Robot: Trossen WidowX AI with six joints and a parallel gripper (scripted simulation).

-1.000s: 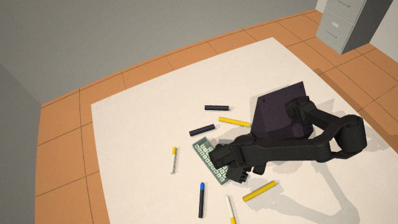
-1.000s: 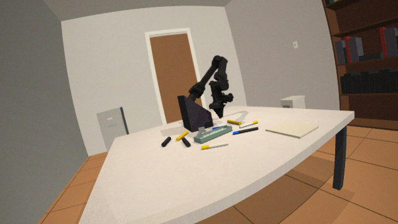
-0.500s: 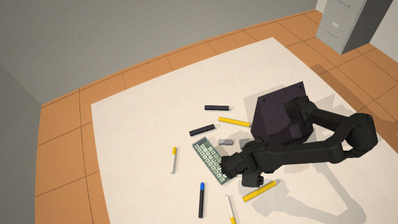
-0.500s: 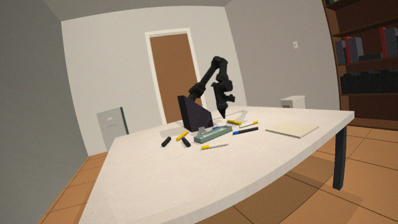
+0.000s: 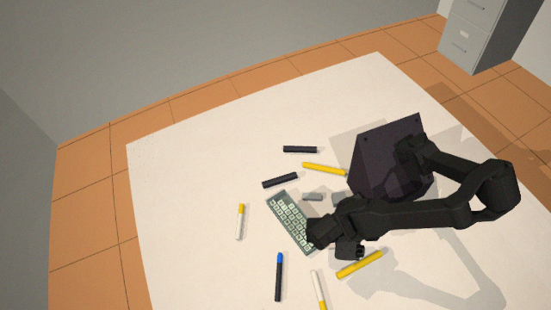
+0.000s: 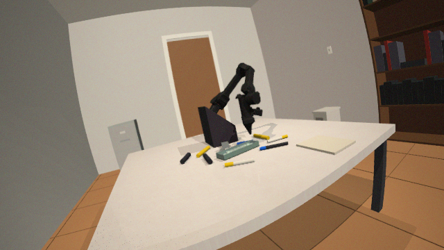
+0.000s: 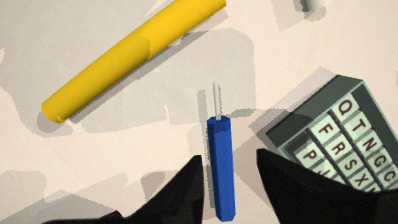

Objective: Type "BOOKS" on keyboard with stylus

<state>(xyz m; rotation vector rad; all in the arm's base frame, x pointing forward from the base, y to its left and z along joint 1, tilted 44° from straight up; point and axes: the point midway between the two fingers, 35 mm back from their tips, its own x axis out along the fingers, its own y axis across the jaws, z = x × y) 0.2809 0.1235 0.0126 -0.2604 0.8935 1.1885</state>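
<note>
The blue stylus is 40 mm below my gripper tip. From my gripper tip the other things lie so: notepad: 400 mm ahead, 140 mm to the left, 50 mm below; grey block: 80 mm behind, 130 mm to the right, 40 mm below; yellow cylinder: 100 mm behind, 250 mm to the right, 40 mm below.
</note>
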